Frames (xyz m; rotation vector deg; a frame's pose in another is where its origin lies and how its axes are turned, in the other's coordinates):
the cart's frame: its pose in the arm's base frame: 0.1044 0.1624 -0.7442 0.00 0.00 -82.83
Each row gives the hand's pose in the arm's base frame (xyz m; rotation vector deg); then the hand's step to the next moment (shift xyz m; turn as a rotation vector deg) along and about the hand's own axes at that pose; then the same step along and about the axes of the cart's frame.
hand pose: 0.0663 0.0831 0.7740 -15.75 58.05 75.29
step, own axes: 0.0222 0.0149 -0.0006 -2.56 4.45 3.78
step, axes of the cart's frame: -0.0205 -0.0128 -0.0114 -2.42 -1.72 5.64
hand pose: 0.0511 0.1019 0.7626 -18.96 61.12 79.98
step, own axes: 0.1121 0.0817 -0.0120 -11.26 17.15 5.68
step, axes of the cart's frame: -0.0908 -0.0870 -0.0598 -2.28 -10.91 18.14
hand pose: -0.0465 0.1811 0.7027 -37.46 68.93 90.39
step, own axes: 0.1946 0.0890 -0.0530 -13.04 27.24 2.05
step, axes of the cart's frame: -0.0459 -0.1535 -0.1514 0.57 -20.60 22.18
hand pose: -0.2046 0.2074 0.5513 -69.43 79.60 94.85
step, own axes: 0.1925 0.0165 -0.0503 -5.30 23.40 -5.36
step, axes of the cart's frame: 0.0581 -0.0801 -0.1734 7.75 -19.03 13.49
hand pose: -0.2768 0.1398 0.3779 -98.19 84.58 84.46
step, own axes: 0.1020 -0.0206 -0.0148 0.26 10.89 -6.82
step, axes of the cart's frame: 0.0501 0.0046 -0.0923 8.55 -8.00 5.30
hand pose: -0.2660 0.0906 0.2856 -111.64 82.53 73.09
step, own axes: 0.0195 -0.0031 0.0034 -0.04 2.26 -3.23
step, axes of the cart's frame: 0.0069 0.0015 -0.0187 3.17 -1.05 2.09
